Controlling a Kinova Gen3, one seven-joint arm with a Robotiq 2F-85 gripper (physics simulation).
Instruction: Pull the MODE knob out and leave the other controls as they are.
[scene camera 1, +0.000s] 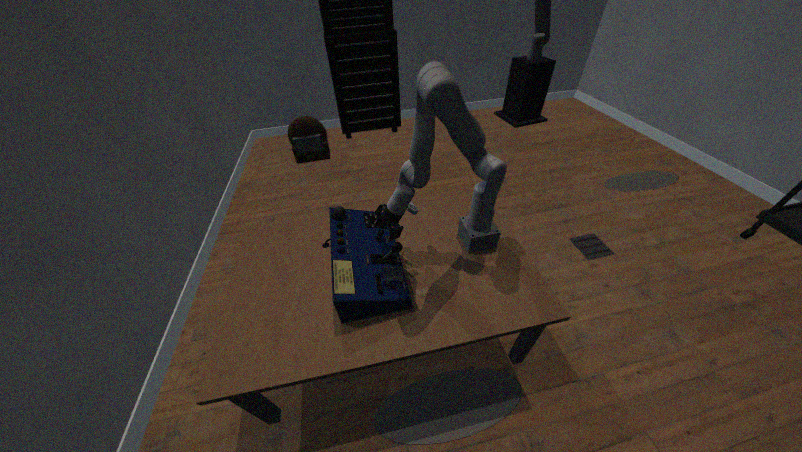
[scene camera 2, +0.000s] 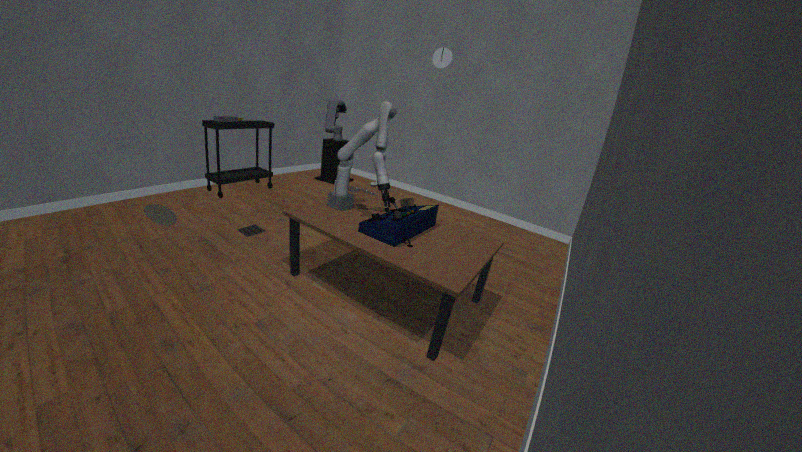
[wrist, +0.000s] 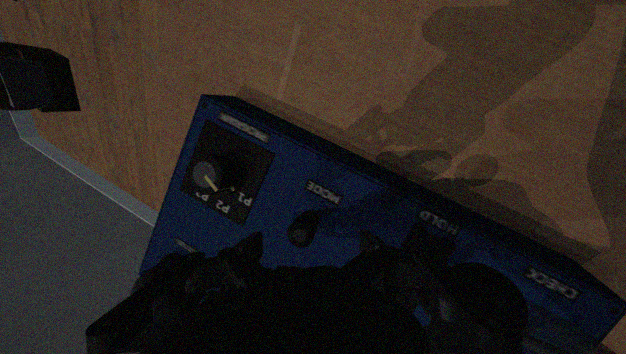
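Where they show: gripper, between the fingertips: (scene camera 1: 382, 232) (scene camera 2: 387, 207) (wrist: 310, 241); arm's base, origin of its link: (scene camera 1: 478, 223) (scene camera 2: 341, 194).
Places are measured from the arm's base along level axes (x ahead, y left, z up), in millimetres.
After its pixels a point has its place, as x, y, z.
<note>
The blue control panel (scene camera 1: 359, 244) {521, -54, 16} (scene camera 2: 416, 225) {629, -75, -25} (wrist: 287, 167) {387, -128, -27} lies on the table. The dark, round-topped MODE knob (wrist: 303, 228) {411, -81, 28} stands up beside its MODE label (wrist: 323, 192) {399, -79, -25} in the wrist view. In the scene views it is too small and dark to make out beside the gripper. My gripper (scene camera 1: 383, 227) {417, -71, 32} (scene camera 2: 388, 206) {417, -71, 32} (wrist: 310, 241) {417, -71, 32} is open and empty, low over the panel. In the wrist view its fingertips show on either side of the knob, with gaps. Their height relative to the knob is hard to tell.
A selector dial (wrist: 204, 174) {407, -201, 18} with P1 and P2 marks is beside the MODE knob. A black lever ball (scene camera 1: 396, 247) {394, 55, 60} (wrist: 492, 295) {373, 35, 58} is close to the other finger in the wrist view. A dark mushroom knob (scene camera 1: 337, 212) {573, -212, 79} stands at a panel corner. The table (scene camera 1: 269, 336) {919, 160, -98} (scene camera 2: 438, 255) {838, -215, -98} supports the panel.
</note>
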